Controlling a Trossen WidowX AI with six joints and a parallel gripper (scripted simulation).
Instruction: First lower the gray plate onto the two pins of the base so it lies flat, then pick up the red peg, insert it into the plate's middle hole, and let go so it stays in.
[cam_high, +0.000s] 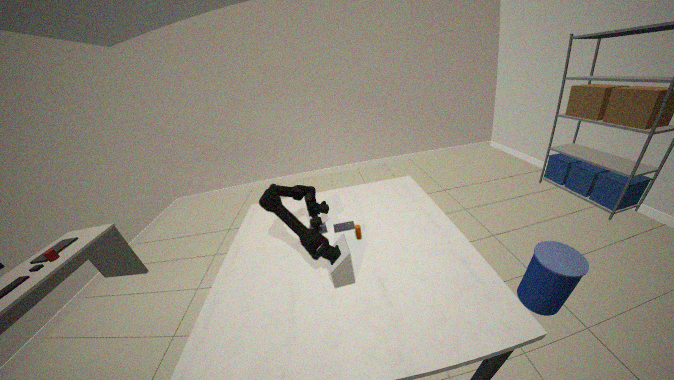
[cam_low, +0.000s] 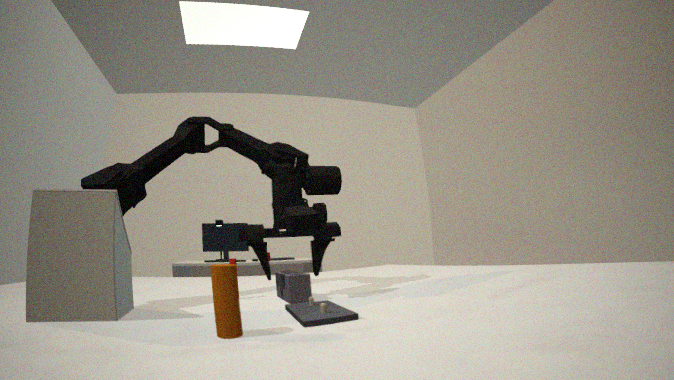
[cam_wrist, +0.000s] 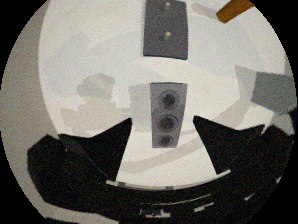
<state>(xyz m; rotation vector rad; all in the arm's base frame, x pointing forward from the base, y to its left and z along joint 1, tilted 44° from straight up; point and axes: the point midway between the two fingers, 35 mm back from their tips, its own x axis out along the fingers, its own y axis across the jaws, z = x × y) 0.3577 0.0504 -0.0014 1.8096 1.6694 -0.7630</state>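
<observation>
Right now my gripper tip is right at the gray plate. From my gripper tip the other things lie so: orange cylinder: 20 cm to the right, 15 cm behind; then red peg: 10 cm behind, 6 cm to the left.
</observation>
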